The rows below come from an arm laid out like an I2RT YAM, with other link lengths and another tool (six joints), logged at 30 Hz.
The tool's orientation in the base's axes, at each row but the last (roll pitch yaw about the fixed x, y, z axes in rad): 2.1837, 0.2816, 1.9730; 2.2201, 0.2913, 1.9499; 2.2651, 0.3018, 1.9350; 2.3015, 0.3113, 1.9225; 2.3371, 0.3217, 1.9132; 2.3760, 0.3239, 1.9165; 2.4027, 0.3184, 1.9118; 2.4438, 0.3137, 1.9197; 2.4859, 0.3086, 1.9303; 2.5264, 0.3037, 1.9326
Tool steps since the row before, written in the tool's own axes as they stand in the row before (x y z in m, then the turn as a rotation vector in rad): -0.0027, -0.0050, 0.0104, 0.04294, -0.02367, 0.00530; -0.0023, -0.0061, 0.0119, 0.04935, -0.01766, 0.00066; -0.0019, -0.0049, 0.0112, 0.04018, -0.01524, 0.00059; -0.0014, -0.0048, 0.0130, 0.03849, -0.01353, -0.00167; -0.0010, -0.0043, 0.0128, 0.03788, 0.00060, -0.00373; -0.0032, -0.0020, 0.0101, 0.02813, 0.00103, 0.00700; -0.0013, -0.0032, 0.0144, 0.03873, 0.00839, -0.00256; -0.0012, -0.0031, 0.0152, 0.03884, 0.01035, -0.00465; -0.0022, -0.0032, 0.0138, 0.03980, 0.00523, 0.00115; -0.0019, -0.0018, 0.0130, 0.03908, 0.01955, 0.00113
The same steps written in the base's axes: 0.0073, -0.0028, -0.0089, -0.02225, 0.02859, -0.03346; 0.0075, -0.0031, -0.0109, -0.02539, 0.03630, -0.02803; 0.0069, -0.0028, -0.0099, -0.02107, 0.02918, -0.02349; 0.0078, -0.0025, -0.0112, -0.02132, 0.02828, -0.02032; 0.0075, -0.0024, -0.0110, -0.01453, 0.03399, -0.00911; 0.0072, -0.0036, -0.0072, -0.00331, 0.02569, -0.01306; 0.0087, -0.0025, -0.0117, -0.00887, 0.03839, -0.00496; 0.0088, -0.0025, -0.0126, -0.00906, 0.03937, -0.00227; 0.0076, -0.0036, -0.0116, -0.00905, 0.03785, -0.00992; 0.0075, -0.0028, -0.0106, 0.00125, 0.04366, -0.00180
